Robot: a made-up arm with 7 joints.
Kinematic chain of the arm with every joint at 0, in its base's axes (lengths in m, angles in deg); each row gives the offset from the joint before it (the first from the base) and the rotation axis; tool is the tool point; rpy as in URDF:
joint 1: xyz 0 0 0.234 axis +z
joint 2: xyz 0 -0.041 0.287 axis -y
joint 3: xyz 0 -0.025 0.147 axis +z
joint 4: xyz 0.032 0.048 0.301 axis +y
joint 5: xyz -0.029 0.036 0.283 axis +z
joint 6: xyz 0 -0.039 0.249 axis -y
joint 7: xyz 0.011 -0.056 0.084 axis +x
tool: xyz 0 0 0 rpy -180 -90 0
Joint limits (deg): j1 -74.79..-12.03 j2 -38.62..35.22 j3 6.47..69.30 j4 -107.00..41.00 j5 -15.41..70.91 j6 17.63..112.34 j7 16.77..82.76
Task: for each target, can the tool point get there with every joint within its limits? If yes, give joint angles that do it. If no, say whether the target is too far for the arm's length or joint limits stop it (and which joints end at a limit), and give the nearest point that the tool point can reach.
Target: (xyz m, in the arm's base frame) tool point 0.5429 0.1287 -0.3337
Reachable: no: joint limits stop it (at a limit: joint 1, joint 2, joint 3, joint 4, joint 5) | nearest point -0.2203 0.4185 0.3898 | short by 1.091 m
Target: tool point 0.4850 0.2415 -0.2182
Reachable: no: joint limits stop it (at a limit: joint 1, joint 2, joint 3, joint 4, joint 5) | nearest point -0.2211 0.4199 0.3885 | short by 0.948 m
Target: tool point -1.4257 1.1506 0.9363
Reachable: no: too far | nearest point -0.6687 0.5396 0.9170 | short by 0.973 m
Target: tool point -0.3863 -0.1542 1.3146
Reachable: yes | joints -66.92 -17.42 49.97 -57.12 58.22 84.19 39.33
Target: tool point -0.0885 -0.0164 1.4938
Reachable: yes | joints -36.55 6.30 55.72 6.41 25.16 104.44 43.87
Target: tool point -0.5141 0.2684 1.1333
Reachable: yes | joints -62.55 6.41 28.56 -64.02 38.62 81.26 43.53
